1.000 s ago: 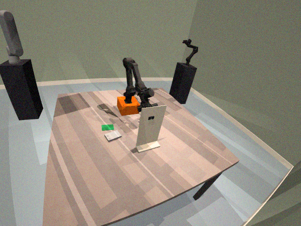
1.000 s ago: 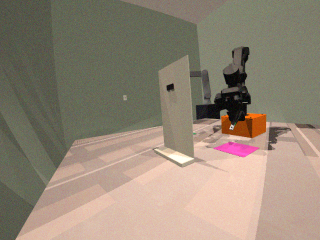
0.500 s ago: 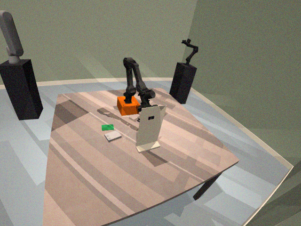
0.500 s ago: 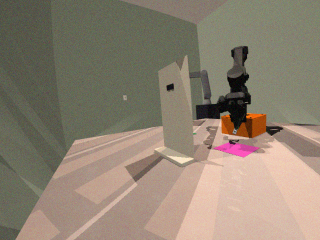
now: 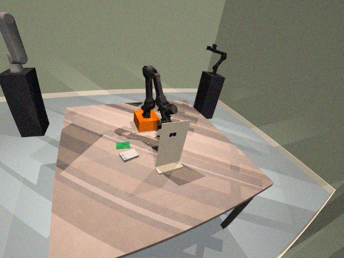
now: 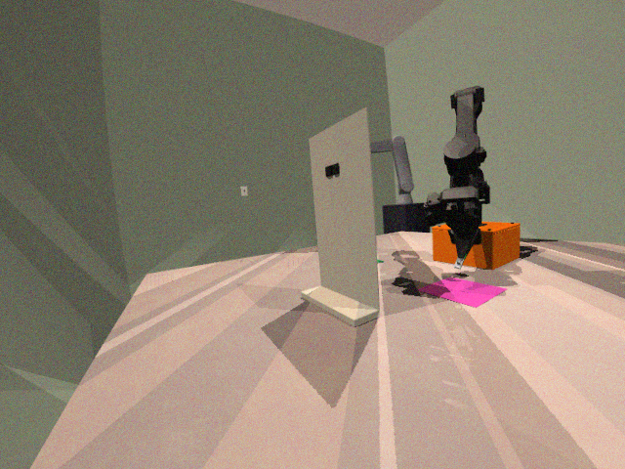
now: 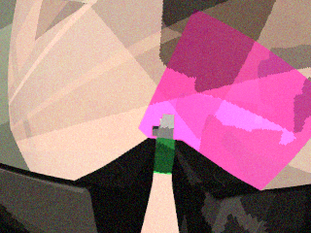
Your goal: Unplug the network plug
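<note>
Right now the pink marked square is 10 mm behind my gripper tip and 60 mm below it. Also, from my gripper tip: network plug (right at my gripper tip); then green patch (30 mm behind, 340 mm to the right, 60 mm below); then upright panel (210 mm ahead, 100 mm to the right, 80 mm above).
</note>
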